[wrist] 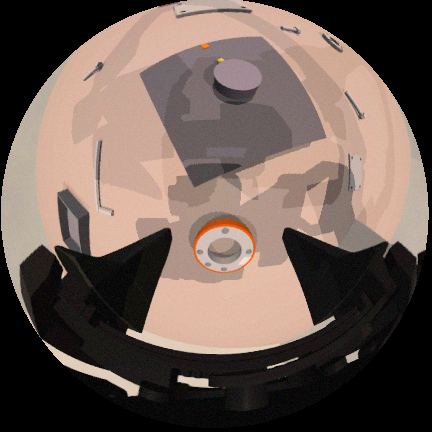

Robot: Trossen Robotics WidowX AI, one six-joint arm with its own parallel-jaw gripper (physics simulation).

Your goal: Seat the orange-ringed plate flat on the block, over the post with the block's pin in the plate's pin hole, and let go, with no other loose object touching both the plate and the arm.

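Places are measured from the arm's base along level axes (x up, y right, z ahead), in millimetres.
Pixels of known places: gripper, fingertip midpoint: (228, 233).
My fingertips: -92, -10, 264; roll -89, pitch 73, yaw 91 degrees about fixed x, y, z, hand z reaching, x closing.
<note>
For each thing: its top centre in the pictures, then the offset to it from my fingertips, as dx, dy, dz. "spot": a spot on its surface instead.
- orange-ringed plate, top centre: (224, 251) -21, -33, -8
- grey block, top centre: (237, 72) +6, +112, +29
- small yellow pin, surface spot: (220, 60) spot: -3, +129, +45
- orange mark, surface spot: (205, 46) spot: -8, +152, +64
- dark tray, top centre: (67, 232) -8, -100, +247
- L-shaped rod, top centre: (100, 178) -27, +4, +151
- bolt, surface spot: (355, 105) spot: -26, +217, -130
- small plate, top centre: (356, 172) -29, +115, -155
The orange-ringed plate (210, 248), a pale disc with a centre hole and several small holes, lies flat on the table between and a little beyond the fingertips in the wrist view. My gripper (228, 233) is open, with its black fingers apart on the left and right of the plate, touching nothing that I can see. The grey block (245, 120) lies further up in the view. Its round post (237, 75) stands on it, with the small yellow pin (220, 60) just beyond the post. An orange mark (205, 46) is near the block's far edge.
A dark tray (84, 225) and an L-shaped rod (98, 175) lie left. A bolt (94, 71) is at upper left, a flat plate (212, 11) at the top. A small bolt (290, 30), a ring (326, 38), another bolt (355, 105) and a small plate (355, 172) lie right.
</note>
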